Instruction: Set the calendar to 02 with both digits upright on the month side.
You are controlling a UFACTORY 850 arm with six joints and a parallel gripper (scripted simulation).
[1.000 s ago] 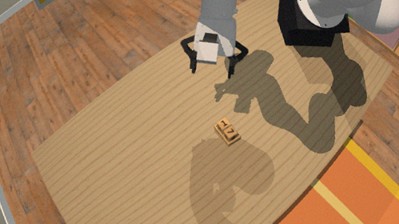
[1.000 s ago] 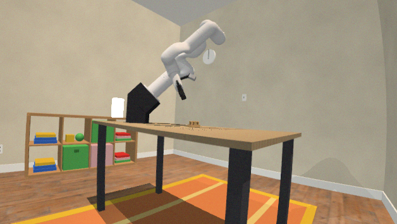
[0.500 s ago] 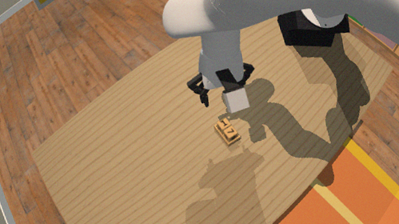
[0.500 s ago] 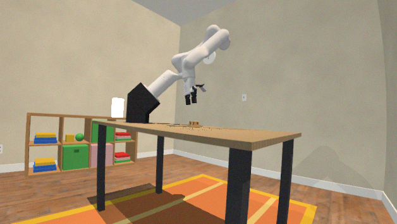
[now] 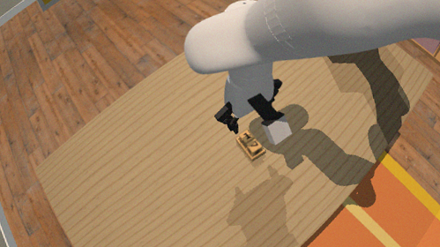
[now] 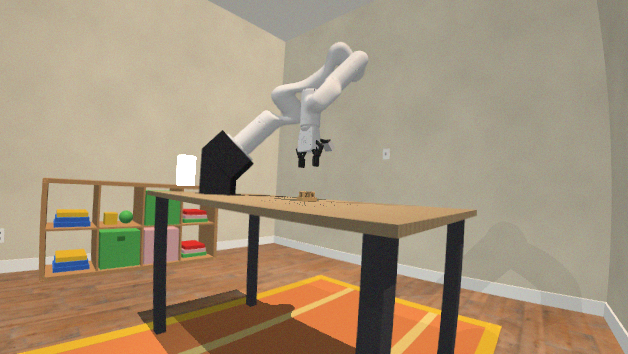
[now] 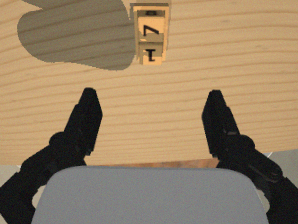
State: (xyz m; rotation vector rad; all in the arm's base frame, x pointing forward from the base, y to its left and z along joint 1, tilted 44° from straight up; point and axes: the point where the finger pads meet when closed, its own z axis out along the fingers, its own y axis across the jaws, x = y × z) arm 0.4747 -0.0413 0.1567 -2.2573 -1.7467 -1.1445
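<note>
Now: the wooden cube 2 cm to the right of my hand and 13 cm below it. Round my hand: wooden calendar tray: 14 cm below.
</note>
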